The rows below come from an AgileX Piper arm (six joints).
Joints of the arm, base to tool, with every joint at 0 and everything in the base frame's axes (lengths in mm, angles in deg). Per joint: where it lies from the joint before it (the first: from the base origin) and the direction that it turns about. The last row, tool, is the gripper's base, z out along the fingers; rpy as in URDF.
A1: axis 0 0 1 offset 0 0 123
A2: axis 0 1 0 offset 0 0 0
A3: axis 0 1 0 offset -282.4 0 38.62
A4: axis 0.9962 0 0.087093 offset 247.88 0 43.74
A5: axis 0 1 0 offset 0 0 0
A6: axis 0.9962 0 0.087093 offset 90.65 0 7.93
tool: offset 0 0 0 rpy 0 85.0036 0
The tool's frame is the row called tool.
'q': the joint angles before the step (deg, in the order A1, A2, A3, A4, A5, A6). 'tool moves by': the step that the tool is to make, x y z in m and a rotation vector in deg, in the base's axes. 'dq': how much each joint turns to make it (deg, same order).
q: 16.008, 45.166, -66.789, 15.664, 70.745, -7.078
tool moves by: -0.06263, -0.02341, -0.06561, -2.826, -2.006, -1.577
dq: -0.007, -19.393, 18.266, -3.591, 0.002, -0.105
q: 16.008, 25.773, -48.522, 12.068, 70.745, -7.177
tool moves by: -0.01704, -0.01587, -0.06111, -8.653, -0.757, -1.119
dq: 0.003, -10.803, 13.478, -7.106, -0.587, -3.082
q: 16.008, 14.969, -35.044, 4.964, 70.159, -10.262
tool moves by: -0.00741, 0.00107, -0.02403, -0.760, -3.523, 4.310
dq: 0.002, -5.796, 5.873, 2.200, -2.749, -5.300
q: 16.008, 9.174, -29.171, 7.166, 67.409, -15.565
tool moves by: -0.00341, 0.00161, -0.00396, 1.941, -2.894, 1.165
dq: -0.001, -2.590, 1.464, 1.858, -2.086, -0.976
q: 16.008, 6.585, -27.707, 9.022, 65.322, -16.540
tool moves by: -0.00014, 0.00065, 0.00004, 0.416, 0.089, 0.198
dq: -0.002, 0.001, 0.025, 0.470, -0.056, -0.003
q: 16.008, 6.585, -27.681, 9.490, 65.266, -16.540
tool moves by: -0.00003, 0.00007, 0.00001, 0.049, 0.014, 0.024
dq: 0.004, -0.001, 0.000, 0.053, 0.000, 0.005
